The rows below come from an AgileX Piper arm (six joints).
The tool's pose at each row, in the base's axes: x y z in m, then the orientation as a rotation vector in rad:
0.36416, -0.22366, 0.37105, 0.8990, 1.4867, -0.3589
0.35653, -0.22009, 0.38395, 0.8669, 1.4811, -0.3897
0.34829, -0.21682, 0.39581, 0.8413, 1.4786, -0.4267
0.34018, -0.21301, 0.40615, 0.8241, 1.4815, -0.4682
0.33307, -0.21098, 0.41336, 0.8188, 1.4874, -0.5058
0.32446, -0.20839, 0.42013, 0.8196, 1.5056, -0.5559
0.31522, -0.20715, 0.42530, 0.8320, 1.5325, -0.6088
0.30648, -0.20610, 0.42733, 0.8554, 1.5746, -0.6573
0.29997, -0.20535, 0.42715, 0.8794, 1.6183, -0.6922
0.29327, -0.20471, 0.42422, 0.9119, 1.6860, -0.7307
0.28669, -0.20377, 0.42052, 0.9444, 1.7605, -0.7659
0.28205, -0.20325, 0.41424, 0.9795, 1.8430, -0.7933
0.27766, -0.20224, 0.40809, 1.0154, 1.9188, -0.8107
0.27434, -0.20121, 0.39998, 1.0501, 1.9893, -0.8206
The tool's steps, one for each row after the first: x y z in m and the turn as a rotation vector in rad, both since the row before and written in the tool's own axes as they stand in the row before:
-0.01188, 0.00066, -0.00979, -0.0027, -0.0234, -0.0321
-0.01127, -0.00060, -0.00959, 0.0058, -0.0198, -0.0338
-0.00982, -0.00094, -0.00948, 0.0145, -0.0128, -0.0345
-0.00714, -0.00246, -0.00705, 0.0200, -0.0047, -0.0273
-0.00665, -0.00362, -0.00833, 0.0316, 0.0061, -0.0367
-0.00512, -0.00566, -0.00744, 0.0404, 0.0181, -0.0361
-0.00171, -0.00612, -0.00642, 0.0435, 0.0369, -0.0346
0.00072, -0.00490, -0.00430, 0.0347, 0.0411, -0.0273
0.00371, -0.00527, -0.00351, 0.0406, 0.0643, -0.0361
0.00490, -0.00497, -0.00302, 0.0380, 0.0705, -0.0375
0.00712, -0.00322, -0.00037, 0.0339, 0.0793, -0.0364
0.00719, -0.00252, -0.00005, 0.0277, 0.0755, -0.0282
0.00856, -0.00105, 0.00185, 0.0223, 0.0715, -0.0232

